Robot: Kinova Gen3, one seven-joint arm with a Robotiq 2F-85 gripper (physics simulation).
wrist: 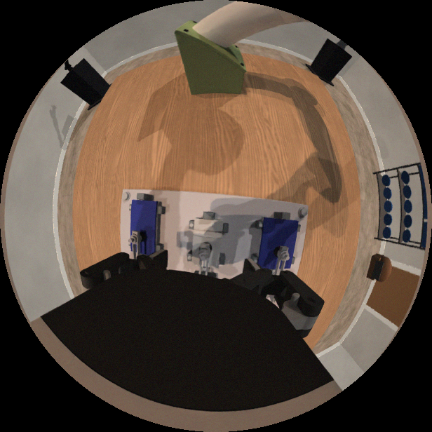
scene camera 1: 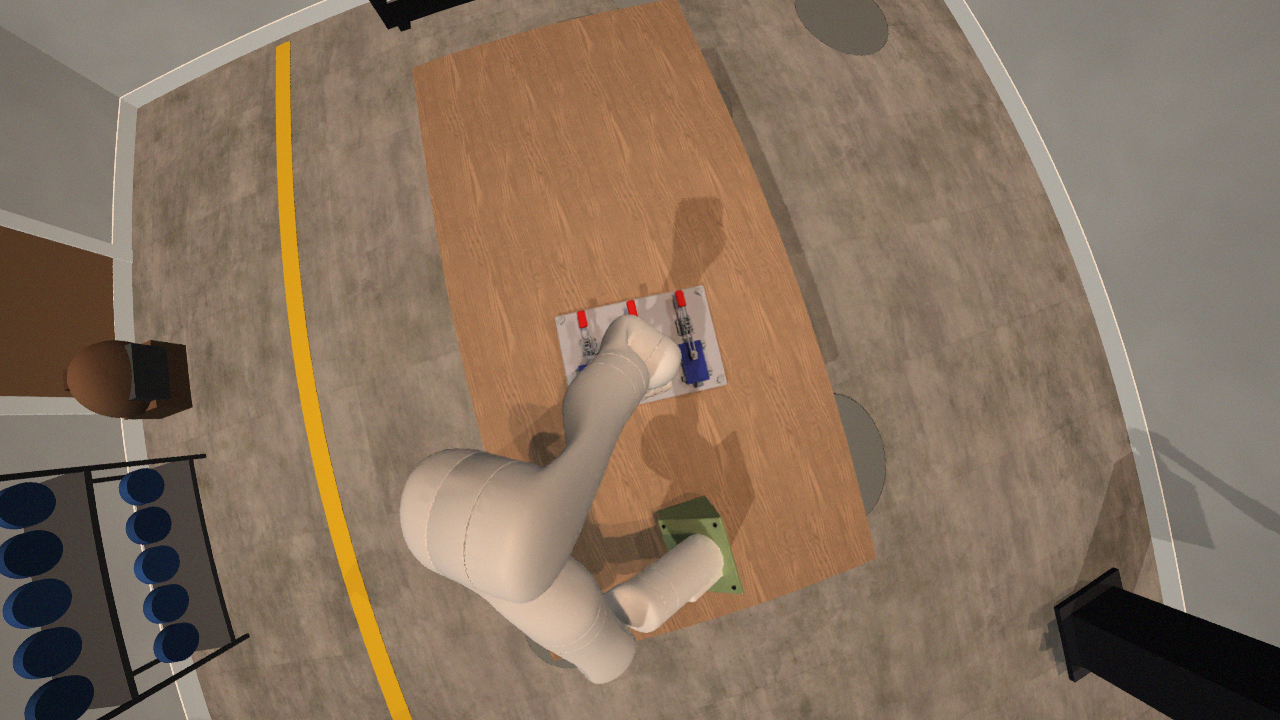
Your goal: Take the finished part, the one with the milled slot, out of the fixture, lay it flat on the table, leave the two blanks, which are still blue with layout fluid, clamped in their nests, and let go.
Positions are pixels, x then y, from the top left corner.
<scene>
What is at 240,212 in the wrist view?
A fixture plate.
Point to a blue blank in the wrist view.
275,231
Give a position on a blue blank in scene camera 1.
696,370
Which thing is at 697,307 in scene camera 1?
A fixture plate.
</scene>
